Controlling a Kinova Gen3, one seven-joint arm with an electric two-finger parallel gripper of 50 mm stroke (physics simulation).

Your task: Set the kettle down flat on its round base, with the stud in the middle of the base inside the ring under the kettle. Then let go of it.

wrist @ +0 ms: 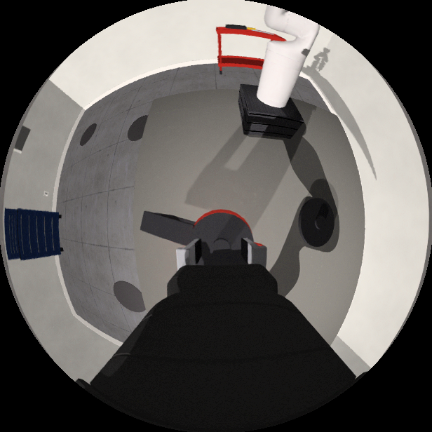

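The kettle (222, 229) stands just ahead of the fingers in the wrist view, seen from above. It has a dark round top, a red rim, a small round knob (221, 244) and a long dark handle (167, 228) pointing left. A bit of red shows beside the right finger. My gripper (220, 246) is open and empty, its fingertips over the near part of the kettle's top, on either side of the knob in this view. The round black base (309, 210) lies apart, to the right, with its stud (321, 222) near the middle. The kettle's underside and ring are hidden.
The white arm column (281, 75) stands on a black block (270, 121) on the table (170, 130), at the upper right. A red cart (219, 50) stands behind it. A blue slatted unit (32, 234) is at the far left. Arm shadows fall around the black base.
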